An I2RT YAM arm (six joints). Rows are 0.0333 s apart.
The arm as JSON. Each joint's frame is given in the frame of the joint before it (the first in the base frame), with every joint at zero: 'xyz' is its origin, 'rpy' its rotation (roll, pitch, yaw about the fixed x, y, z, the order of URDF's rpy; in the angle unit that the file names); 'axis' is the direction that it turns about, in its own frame. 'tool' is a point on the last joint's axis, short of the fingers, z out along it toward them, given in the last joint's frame.
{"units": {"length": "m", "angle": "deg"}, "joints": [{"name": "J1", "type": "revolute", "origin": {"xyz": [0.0, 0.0, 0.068], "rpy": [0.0, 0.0, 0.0]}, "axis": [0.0, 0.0, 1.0]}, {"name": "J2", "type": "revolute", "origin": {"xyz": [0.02, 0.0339, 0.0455], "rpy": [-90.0, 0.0, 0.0]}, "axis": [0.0, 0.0, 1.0]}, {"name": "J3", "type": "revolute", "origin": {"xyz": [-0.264, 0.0, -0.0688], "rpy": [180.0, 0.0, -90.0]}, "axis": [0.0, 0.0, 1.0]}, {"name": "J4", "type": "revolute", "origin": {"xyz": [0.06, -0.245, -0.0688], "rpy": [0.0, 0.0, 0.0]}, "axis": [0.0, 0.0, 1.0]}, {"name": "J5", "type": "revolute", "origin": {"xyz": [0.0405, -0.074, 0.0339], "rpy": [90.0, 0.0, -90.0]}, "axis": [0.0, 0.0, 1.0]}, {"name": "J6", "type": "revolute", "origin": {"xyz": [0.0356, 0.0, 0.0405], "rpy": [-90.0, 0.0, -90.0]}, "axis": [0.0, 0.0, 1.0]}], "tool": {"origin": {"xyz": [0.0, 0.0, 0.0], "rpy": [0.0, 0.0, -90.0]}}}
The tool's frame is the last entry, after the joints.
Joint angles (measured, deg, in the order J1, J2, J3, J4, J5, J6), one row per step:
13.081 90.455 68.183 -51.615 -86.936 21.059
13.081 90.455 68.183 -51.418 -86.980 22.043
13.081 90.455 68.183 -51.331 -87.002 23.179
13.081 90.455 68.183 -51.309 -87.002 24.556
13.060 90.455 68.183 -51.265 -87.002 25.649
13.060 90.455 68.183 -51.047 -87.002 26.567
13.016 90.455 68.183 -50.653 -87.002 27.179
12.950 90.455 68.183 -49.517 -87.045 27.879
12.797 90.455 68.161 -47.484 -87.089 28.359
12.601 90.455 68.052 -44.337 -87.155 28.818
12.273 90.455 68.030 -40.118 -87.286 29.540
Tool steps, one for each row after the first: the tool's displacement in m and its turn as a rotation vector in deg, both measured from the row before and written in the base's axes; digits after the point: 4 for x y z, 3 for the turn. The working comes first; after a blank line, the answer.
Tool pose at each row, in the base's axes (x y z in m, rotation vector in deg; the steps are taken from these numbers as rounded here):
0.2770 0.1009 0.2672 7.811 -122.357 -115.161
0.2772 0.1009 0.2673 6.951 -122.026 -114.771
0.2773 0.1009 0.2674 5.813 -121.622 -114.210
0.2774 0.1009 0.2674 4.354 -121.123 -113.453
0.2774 0.1009 0.2674 3.209 -120.739 -112.876
0.2777 0.1009 0.2675 2.454 -120.474 -112.488
0.2783 0.1008 0.2676 2.158 -120.411 -112.407
0.2798 0.1008 0.2681 2.505 -120.561 -112.773
0.2825 0.1006 0.2689 3.889 -121.165 -113.843
0.2864 0.1005 0.2700 6.342 -122.145 -115.569
0.2918 0.0999 0.2723 9.674 -123.407 -117.917

0.0002 0.0000 0.0001 -0.122 0.778 -0.038
0.0001 0.0000 0.0001 -0.200 1.029 -0.051
0.0001 0.0000 0.0000 -0.286 1.322 -0.069
0.0000 0.0000 0.0000 -0.221 1.024 -0.076
0.0003 0.0000 0.0001 -0.145 0.684 -0.046
0.0006 -0.0001 0.0001 -0.039 0.213 -0.074
0.0015 0.0000 0.0005 0.149 -0.414 -0.088
0.0027 -0.0002 0.0008 0.389 -1.482 -0.162
0.0039 -0.0001 0.0011 0.635 -2.502 -0.193
0.0054 -0.0006 0.0023 0.879 -3.366 -0.303

